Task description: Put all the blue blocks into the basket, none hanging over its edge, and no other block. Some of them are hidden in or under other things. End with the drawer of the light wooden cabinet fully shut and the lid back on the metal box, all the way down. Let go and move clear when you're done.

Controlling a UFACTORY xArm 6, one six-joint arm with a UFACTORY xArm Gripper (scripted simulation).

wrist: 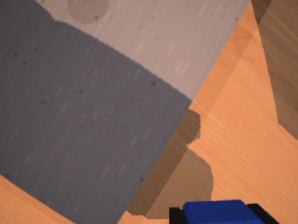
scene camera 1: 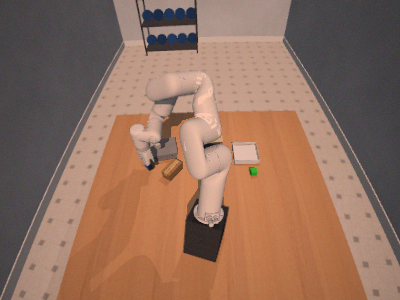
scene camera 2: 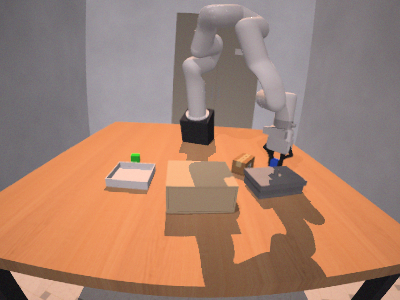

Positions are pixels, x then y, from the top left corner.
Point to a metal box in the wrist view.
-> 97,97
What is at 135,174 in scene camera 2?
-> A white basket.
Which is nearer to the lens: the light wooden cabinet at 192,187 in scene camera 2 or the metal box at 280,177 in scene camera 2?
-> The light wooden cabinet.
